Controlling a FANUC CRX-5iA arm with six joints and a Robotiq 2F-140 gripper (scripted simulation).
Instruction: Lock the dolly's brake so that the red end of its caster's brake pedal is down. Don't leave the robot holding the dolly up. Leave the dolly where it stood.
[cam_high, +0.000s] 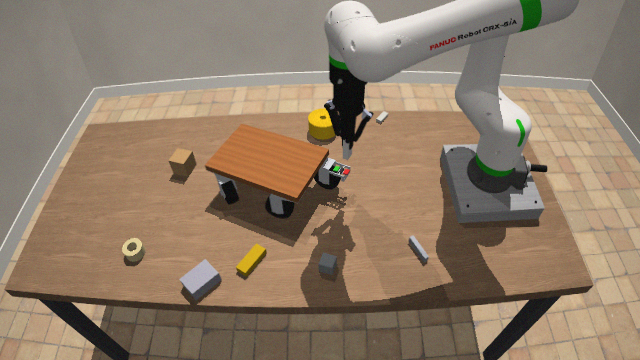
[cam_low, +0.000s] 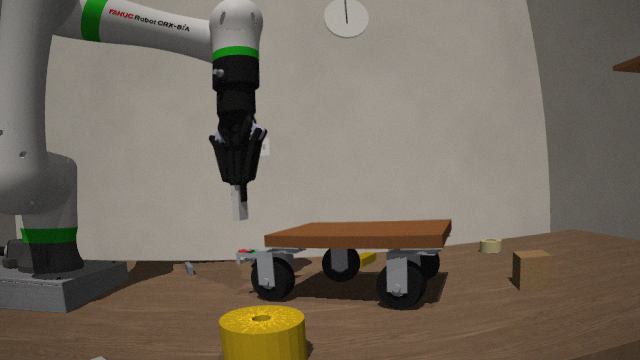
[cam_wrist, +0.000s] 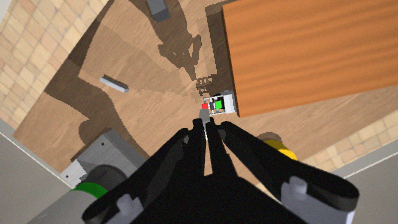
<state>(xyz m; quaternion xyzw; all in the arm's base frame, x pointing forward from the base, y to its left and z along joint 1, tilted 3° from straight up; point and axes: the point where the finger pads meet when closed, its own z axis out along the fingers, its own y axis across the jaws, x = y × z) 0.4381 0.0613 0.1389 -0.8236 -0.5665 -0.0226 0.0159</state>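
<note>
Now: hand 100 mm above the brake pedal and 10 mm short of it. From my hand the other things lie so: lavender block (360 mm to the left, 340 mm ahead, 160 mm below); then grey bar (210 mm behind, 190 mm to the left, 170 mm below); then grey cube (260 mm to the left, 160 mm below, 20 mm ahead).
</note>
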